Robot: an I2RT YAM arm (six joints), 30 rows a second.
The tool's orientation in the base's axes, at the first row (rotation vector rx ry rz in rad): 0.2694 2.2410 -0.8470
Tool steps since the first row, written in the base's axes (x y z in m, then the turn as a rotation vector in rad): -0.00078 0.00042 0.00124 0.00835 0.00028 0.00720; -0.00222 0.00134 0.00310 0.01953 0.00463 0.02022; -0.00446 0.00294 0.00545 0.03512 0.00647 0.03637; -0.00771 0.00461 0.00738 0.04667 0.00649 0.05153; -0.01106 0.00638 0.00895 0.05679 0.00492 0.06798; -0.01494 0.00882 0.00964 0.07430 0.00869 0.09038; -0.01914 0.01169 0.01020 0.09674 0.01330 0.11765; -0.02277 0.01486 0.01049 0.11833 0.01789 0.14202
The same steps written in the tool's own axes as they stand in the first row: -0.00031 -0.00062 -0.00136 -0.01101 0.00012 0.00062; -0.00060 -0.00144 -0.00373 -0.02829 0.00164 -0.00291; -0.00069 -0.00231 -0.00724 -0.05079 0.00153 -0.00404; 0.00024 -0.00334 -0.01113 -0.06958 -0.00116 -0.00570; 0.00149 -0.00416 -0.01495 -0.08815 -0.00630 -0.00781; 0.00369 -0.00426 -0.01903 -0.11644 -0.00724 -0.01243; 0.00619 -0.00409 -0.02350 -0.15169 -0.00790 -0.01745; 0.00844 -0.00332 -0.02770 -0.18433 -0.00749 -0.02139
